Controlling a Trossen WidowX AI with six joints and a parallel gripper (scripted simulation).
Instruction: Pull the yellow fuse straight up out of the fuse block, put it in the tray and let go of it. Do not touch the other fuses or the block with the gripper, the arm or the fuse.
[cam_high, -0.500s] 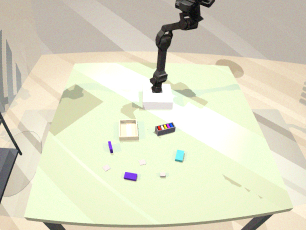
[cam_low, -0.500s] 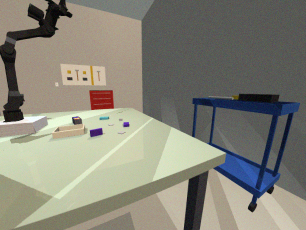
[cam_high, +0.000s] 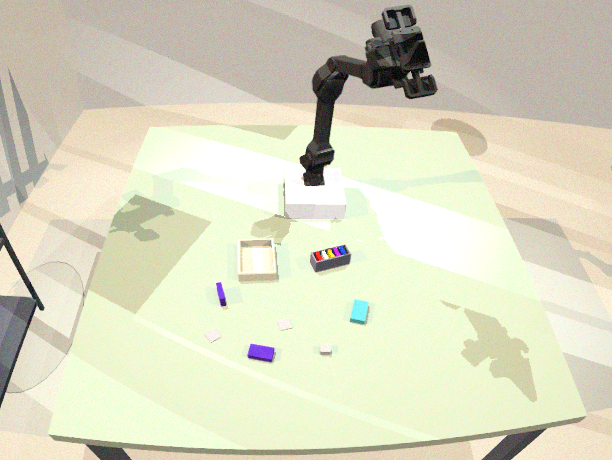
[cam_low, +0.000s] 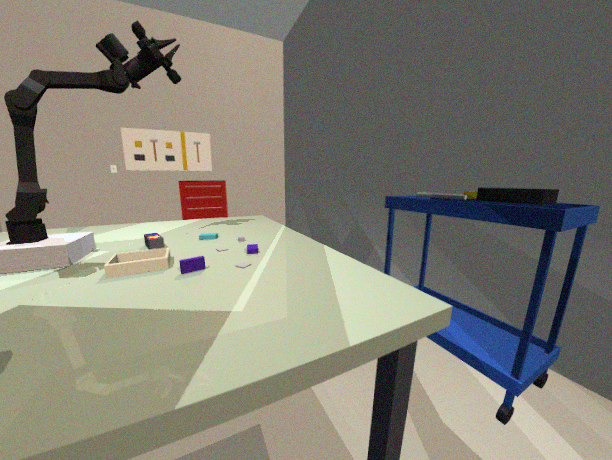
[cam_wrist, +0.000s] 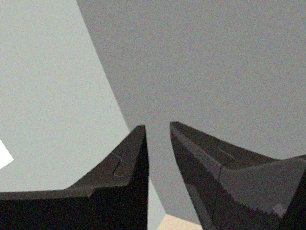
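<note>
My gripper tip is now 68 cm above the yellow fuse, 13 cm past it and 9 cm to the left of it. From my gripper tip the other things lie so: red fuse: 68 cm below, 12 cm to the right, 12 cm behind; purple fuse: 68 cm below, 13 cm behind, 7 cm to the right; white fuse: 68 cm below, 12 cm behind, 11 cm to the right.
</note>
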